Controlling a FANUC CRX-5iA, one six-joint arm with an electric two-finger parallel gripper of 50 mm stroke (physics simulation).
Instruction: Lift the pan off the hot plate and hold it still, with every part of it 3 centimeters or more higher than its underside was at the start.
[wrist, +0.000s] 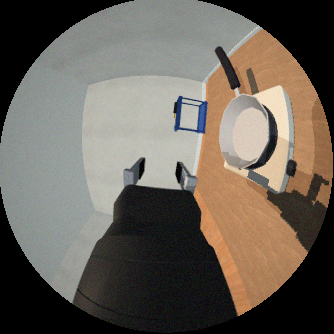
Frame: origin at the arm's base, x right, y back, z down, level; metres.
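Seen in the pictures: gripper, fingertip midpoint: (160, 165).
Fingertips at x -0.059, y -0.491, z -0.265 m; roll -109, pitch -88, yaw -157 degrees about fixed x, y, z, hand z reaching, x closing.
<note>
A point is followed by its place in that frame.
The pan (251, 131) @[y -0.522, x 0.040, z -0.047 m] sits on the hot plate (283, 112) @[y -0.426, x 0.084, z -0.035 m] at the right of the wrist view. The pan has a pale inside and a dark outer wall. Its black handle (227, 67) @[y -0.533, x 0.223, z -0.108 m] points toward the top of the view, over the table. The hot plate is cream coloured, with a black knob at its lower right corner. My gripper (160, 165) @[y -0.491, x -0.059, z -0.265 m] is open, with nothing between its fingers. It is to the left of the pan and apart from both pan and handle. The pan hides the middle of the hot plate.
The wooden table (225, 200) @[y -0.653, x -0.228, z 0.026 m] fills the right side, with a dark shadow of the arm at its lower right. A blue cart (202, 117) stands on the pale floor beyond the table edge. Grey walls (45, 130) stand at the left and top.
</note>
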